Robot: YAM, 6 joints.
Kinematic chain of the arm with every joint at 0, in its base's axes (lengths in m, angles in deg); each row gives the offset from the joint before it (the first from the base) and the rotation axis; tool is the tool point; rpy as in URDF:
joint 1: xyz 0 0 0.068 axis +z
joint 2: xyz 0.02 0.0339 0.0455 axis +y
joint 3: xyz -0.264 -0.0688 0 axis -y
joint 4: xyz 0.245 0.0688 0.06 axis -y
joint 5: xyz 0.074 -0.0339 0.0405 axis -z
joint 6: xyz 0.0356 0 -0.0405 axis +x
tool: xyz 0 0 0 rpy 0 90 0
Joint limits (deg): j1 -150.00..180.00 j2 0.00..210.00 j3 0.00..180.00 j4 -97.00..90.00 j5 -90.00..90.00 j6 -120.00..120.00
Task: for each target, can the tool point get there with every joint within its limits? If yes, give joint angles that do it. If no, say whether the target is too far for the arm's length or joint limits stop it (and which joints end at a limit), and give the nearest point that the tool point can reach.
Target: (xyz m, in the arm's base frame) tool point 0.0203 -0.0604 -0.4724
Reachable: no: joint limits stop it (at a limit: joint 2) | nearest point 0.0357 -0.1063 -0.3536 | short by 0.128 m
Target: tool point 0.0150 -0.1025 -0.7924
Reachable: no: too far | nearest point 0.0264 -0.1801 -0.3741 | short by 0.426 m
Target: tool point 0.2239 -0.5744 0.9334
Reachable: no: too far | nearest point 0.1410 -0.3617 0.6196 | short by 0.388 m
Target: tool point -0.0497 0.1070 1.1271
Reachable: no: too far | nearest point -0.0338 0.0728 0.7364 | short by 0.392 m
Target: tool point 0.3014 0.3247 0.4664
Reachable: yes | joints 49.58 118.13 110.59 70.51 32.10 -80.56
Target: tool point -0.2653 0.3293 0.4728
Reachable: yes | joints -46.57 34.67 144.36 71.19 -71.41 26.87
